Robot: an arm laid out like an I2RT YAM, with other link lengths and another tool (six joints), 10 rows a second.
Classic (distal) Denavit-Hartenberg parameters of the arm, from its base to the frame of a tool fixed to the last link. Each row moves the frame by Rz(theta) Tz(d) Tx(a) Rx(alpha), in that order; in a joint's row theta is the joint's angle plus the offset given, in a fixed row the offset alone. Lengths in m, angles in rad.
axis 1: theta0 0, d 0.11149, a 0.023, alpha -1.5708
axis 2: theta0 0, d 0, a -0.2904, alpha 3.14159
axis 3: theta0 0.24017, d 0, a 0.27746, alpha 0
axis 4: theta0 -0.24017, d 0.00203, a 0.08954, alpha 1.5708
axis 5: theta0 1.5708, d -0.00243, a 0, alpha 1.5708
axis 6: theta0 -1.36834, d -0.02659, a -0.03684, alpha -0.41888
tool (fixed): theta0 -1.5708, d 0.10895, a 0, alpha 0
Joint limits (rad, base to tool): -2.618..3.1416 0..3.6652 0..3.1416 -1.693..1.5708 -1.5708..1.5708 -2.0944..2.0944
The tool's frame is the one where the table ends.
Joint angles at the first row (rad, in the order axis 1, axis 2, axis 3, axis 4, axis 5, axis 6):
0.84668, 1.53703, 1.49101, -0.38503, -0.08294, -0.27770
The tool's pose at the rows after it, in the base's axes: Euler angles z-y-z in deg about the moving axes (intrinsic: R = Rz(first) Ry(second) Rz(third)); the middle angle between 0 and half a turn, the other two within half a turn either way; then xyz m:
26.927, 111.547, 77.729, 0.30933, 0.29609, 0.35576
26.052, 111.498, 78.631, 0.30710, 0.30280, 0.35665
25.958, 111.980, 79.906, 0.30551, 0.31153, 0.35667
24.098, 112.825, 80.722, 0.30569, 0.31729, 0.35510
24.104, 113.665, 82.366, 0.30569, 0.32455, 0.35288
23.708, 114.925, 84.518, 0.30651, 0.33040, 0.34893
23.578, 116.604, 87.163, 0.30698, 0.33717, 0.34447
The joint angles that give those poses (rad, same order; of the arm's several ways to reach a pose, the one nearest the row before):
0.86816, 1.54928, 1.49562, -0.37585, -0.04921, -0.25930
0.88505, 1.56306, 1.51091, -0.36972, -0.02005, -0.23173
0.90041, 1.58453, 1.53541, -0.37118, -0.00611, -0.20106
0.91116, 1.60905, 1.56151, -0.38042, 0.03064, -0.16427
0.91882, 1.63055, 1.58146, -0.38043, 0.03527, -0.12897
0.92191, 1.65203, 1.59838, -0.38045, 0.04140, -0.08141
0.92498, 1.67652, 1.61981, -0.38501, 0.04295, -0.02477

